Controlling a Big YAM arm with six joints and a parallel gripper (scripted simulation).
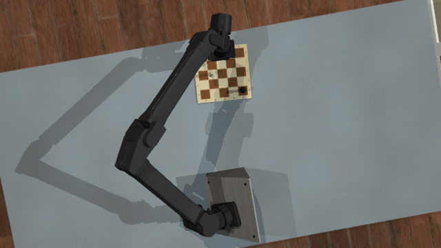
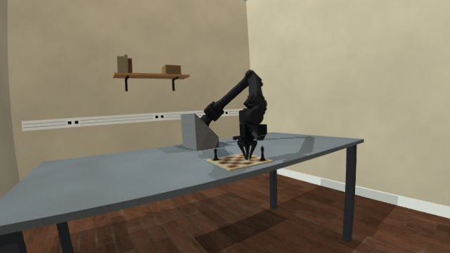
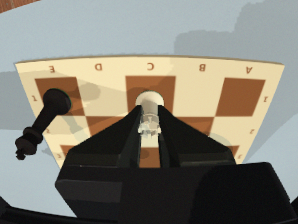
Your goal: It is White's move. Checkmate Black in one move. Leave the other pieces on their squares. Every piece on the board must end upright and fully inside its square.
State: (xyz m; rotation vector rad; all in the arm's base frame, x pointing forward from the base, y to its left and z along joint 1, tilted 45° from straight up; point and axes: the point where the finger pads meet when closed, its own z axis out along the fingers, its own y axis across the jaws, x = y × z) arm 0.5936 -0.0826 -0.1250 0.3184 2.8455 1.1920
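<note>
Right now my hand is right at the short white piece. Also, from my hand: black chess piece: 1 cm ahead, 8 cm to the left, 1 cm above; small chessboard: 7 cm behind, 1 cm to the left, 3 cm below; tall white piece: 6 cm behind, 5 cm to the left, 1 cm above.
</note>
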